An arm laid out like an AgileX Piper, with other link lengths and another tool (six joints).
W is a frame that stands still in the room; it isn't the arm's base.
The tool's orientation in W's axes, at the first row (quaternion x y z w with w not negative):
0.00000, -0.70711, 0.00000, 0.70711
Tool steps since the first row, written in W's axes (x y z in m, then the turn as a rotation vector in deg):
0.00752, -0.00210, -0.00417, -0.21, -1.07, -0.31
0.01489, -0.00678, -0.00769, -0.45, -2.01, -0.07
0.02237, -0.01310, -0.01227, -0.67, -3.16, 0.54
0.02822, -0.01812, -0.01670, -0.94, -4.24, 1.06
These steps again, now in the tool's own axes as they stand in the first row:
-0.00417, -0.00210, -0.00752, -0.31, -1.07, 0.21
-0.00769, -0.00678, -0.01489, -0.07, -2.01, 0.45
-0.01227, -0.01310, -0.02237, 0.54, -3.16, 0.67
-0.01670, -0.01812, -0.02822, 1.06, -4.24, 0.94

